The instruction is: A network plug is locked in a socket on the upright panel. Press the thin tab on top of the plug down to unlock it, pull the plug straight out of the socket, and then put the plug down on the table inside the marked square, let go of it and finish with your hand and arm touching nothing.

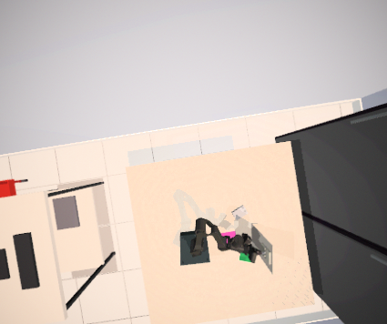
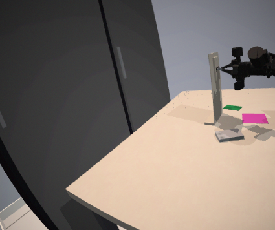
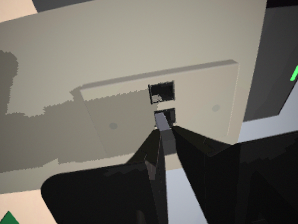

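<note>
Now: gripper tip 15 cm past the magenta square, 1 cm to the left of it and 26 cm above it. The rest, counted from my gripper tip: upright grey panel 4 cm ahead, 1 cm to the right, 10 cm below; grey network plug right at my gripper tip.
</note>
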